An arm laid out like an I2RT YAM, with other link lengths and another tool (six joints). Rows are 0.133 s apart.
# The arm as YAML. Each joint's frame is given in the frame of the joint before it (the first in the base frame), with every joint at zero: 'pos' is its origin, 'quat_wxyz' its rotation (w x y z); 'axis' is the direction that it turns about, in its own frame. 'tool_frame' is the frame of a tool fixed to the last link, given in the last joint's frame.
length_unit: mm
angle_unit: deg
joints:
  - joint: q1
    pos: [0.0, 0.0, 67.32]
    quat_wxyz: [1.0, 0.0, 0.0, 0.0]
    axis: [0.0, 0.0, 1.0]
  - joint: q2
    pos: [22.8, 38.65, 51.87]
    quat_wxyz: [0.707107, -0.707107, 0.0, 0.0]
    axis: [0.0, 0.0, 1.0]
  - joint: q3
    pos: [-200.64, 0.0, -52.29]
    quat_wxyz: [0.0, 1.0, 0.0, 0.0]
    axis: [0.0, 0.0, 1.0]
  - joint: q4
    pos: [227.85, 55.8, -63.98]
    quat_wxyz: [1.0, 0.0, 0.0, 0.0]
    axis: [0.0, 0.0, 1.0]
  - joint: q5
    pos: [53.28, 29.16, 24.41]
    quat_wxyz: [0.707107, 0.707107, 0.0, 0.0]
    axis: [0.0, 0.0, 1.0]
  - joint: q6
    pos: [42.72, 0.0, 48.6]
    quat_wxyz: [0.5, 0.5, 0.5, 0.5]
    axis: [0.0, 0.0, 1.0]
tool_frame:
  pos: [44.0, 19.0, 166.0]
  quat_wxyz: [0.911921, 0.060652, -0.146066, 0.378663]
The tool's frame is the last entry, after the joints.
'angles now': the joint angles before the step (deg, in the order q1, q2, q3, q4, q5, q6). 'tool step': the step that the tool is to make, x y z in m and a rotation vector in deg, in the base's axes. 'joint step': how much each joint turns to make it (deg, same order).
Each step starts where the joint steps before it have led.
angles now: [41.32 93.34 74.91 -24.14 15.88 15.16]
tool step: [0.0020 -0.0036 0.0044 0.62 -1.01 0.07]
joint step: [-0.72 -1.60 -1.42 1.18 -0.46 -0.70]
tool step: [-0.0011 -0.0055 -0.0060 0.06 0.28 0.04]
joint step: [-0.83 -1.10 -2.40 1.23 -0.80 -0.42]
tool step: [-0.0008 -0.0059 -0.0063 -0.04 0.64 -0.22]
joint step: [-0.92 -0.62 -1.70 0.60 -0.77 -0.19]
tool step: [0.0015 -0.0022 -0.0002 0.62 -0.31 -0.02]
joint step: [-0.69 -0.72 -1.08 1.04 -0.69 -0.23]
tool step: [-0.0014 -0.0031 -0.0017 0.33 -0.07 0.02]
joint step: [-0.45 -1.12 -1.61 0.79 -0.50 -0.15]
